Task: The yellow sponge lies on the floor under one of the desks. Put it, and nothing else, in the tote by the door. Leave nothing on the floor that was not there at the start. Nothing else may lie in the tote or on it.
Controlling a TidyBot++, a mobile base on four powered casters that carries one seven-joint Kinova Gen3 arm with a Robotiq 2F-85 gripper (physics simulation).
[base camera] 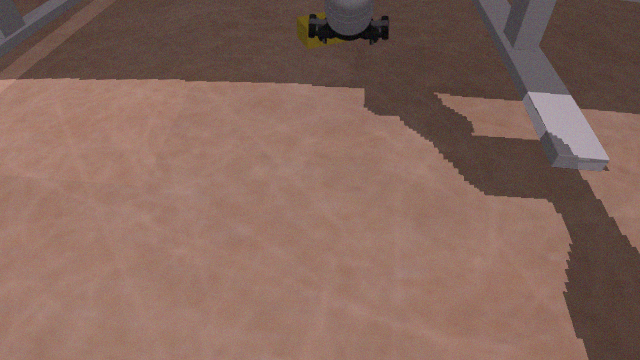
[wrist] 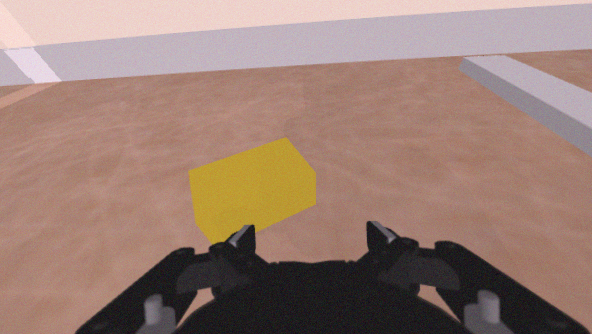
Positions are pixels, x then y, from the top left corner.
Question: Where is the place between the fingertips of my gripper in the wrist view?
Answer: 310, 235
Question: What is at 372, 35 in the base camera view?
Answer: My gripper.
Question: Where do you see a yellow sponge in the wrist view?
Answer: At 262, 186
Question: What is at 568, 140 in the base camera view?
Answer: A grey frame piece.
